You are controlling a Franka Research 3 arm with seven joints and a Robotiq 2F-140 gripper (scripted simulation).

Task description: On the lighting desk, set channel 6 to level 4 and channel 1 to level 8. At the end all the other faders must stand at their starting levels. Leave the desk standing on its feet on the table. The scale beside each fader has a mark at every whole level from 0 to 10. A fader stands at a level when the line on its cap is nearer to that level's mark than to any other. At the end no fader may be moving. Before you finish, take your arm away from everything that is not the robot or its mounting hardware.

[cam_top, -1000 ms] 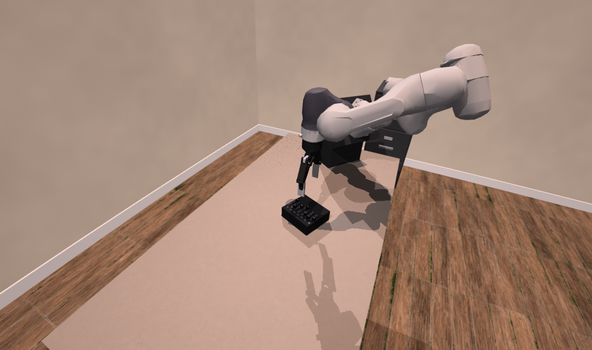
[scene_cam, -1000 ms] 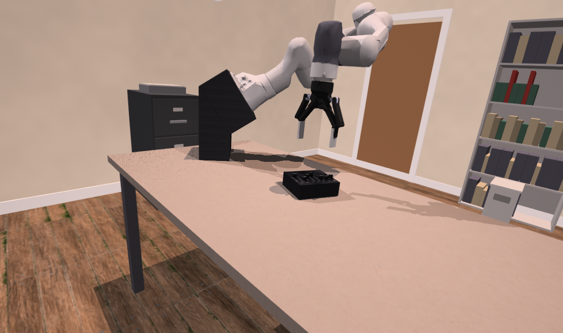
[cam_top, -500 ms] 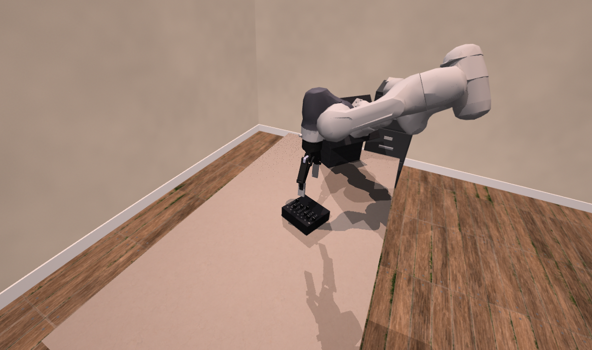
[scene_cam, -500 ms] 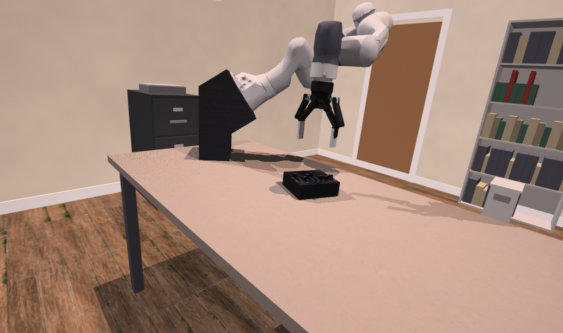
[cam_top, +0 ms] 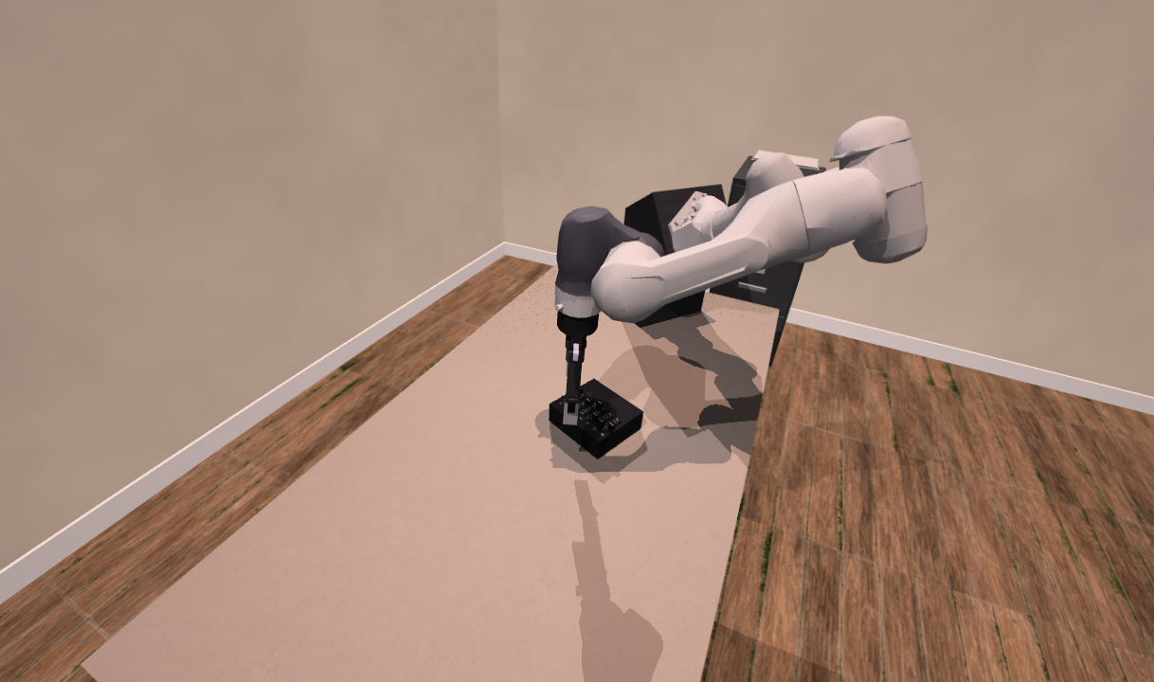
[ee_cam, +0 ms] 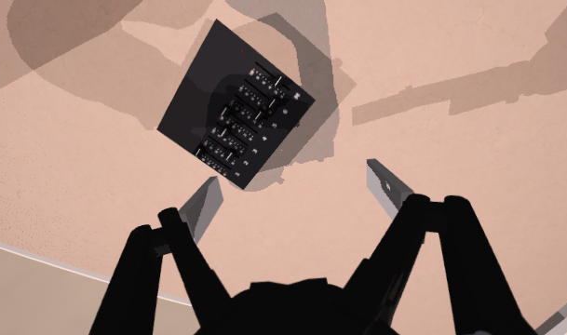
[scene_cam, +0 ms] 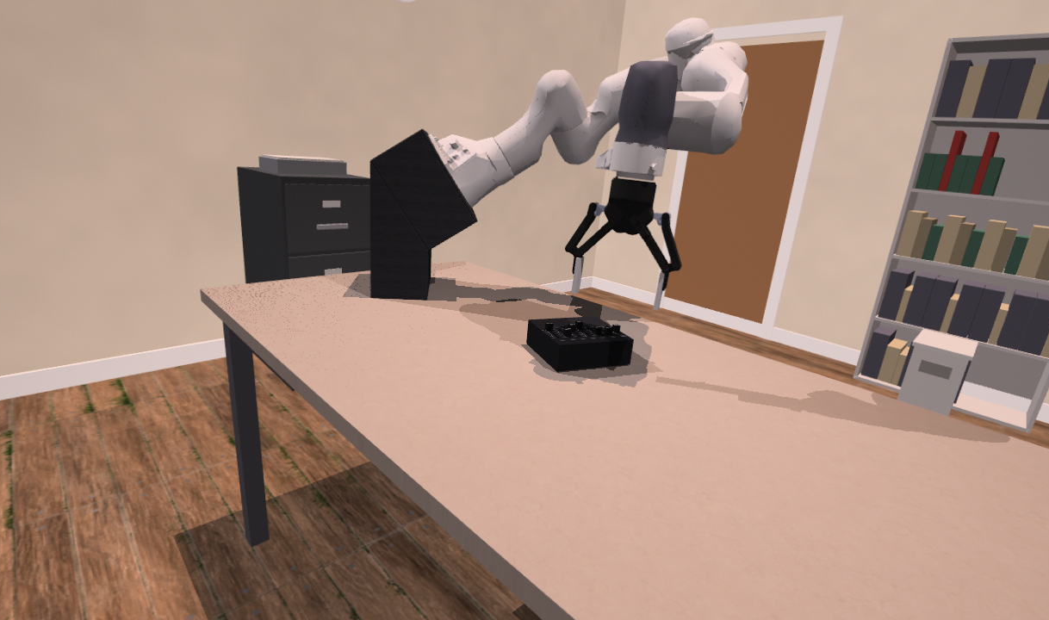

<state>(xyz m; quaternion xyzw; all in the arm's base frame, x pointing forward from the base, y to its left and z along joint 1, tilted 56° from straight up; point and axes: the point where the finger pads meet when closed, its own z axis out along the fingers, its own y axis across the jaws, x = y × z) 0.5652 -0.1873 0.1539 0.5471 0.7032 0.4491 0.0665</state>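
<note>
Now: the channel 1 fader cap 120 mm behind my hand, 90 mm below it and 50 mm to the right of it. The rest, counted from my hand: channel 6 fader cap 90 mm below, 50 mm to the left, 50 mm behind.
</note>
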